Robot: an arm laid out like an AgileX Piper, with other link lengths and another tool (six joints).
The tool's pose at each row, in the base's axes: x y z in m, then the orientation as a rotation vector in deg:
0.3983 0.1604 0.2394 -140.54 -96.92 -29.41
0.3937 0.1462 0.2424 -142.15 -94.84 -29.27
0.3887 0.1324 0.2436 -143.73 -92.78 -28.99
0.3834 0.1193 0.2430 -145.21 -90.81 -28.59
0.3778 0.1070 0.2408 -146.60 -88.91 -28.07
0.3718 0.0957 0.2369 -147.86 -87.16 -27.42
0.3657 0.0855 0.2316 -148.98 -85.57 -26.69
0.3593 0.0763 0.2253 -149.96 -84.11 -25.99
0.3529 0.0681 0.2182 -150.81 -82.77 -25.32
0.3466 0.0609 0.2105 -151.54 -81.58 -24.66
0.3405 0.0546 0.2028 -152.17 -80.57 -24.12
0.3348 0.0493 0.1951 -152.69 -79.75 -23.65
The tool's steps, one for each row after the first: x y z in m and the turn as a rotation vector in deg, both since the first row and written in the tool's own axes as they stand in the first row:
-0.0130 0.0013 -0.0078 -0.35 -0.25 1.69
-0.0264 0.0019 -0.0139 -0.65 -0.57 3.36
-0.0399 0.0017 -0.0182 -0.88 -0.94 4.95
-0.0533 0.0009 -0.0208 -1.03 -1.35 6.47
-0.0665 -0.0009 -0.0216 -1.09 -1.81 7.88
-0.0793 -0.0032 -0.0208 -1.09 -2.29 9.16
-0.0916 -0.0063 -0.0189 -1.05 -2.73 10.33
-0.1033 -0.0099 -0.0159 -0.98 -3.13 11.39
-0.1143 -0.0138 -0.0121 -0.88 -3.51 12.33
-0.1245 -0.0178 -0.0080 -0.83 -3.83 13.12
-0.1336 -0.0218 -0.0034 -0.77 -4.12 13.77

